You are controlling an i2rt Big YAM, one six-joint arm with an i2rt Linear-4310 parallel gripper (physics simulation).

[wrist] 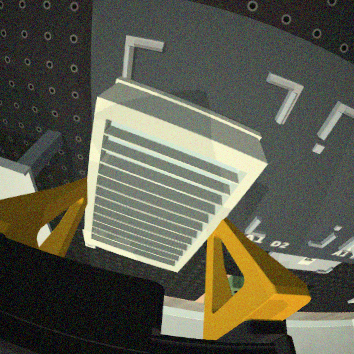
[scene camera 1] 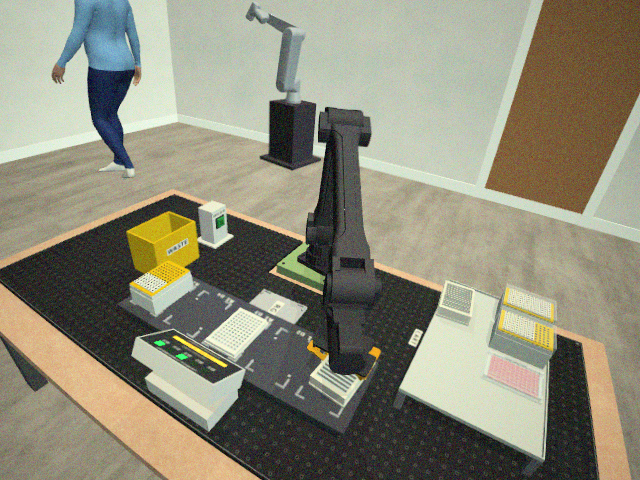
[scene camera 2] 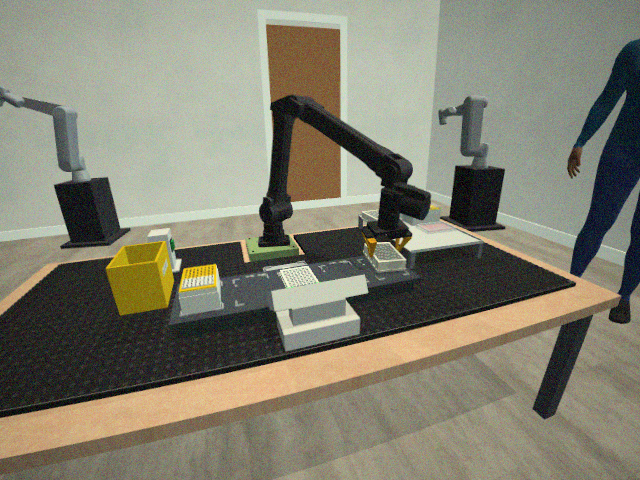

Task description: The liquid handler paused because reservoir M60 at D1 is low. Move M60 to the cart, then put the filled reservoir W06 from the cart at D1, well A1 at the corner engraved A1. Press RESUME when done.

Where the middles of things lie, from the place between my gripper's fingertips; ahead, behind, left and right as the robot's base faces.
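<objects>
RG plate [scene camera 1: 291, 311]: my hand 7 cm above it, 9 cm past it, 28 cm to the left of it. From my hand: yellow bin [scene camera 2: 141, 279], 68 cm to the right, 1 cm behind, 1 cm below; cart shelf [scene camera 1: 446, 370], 22 cm to the left, 29 cm behind, 2 cm below; pink plate [scene camera 1: 525, 381], 30 cm to the left, 24 cm behind, 1 cm below.
</objects>
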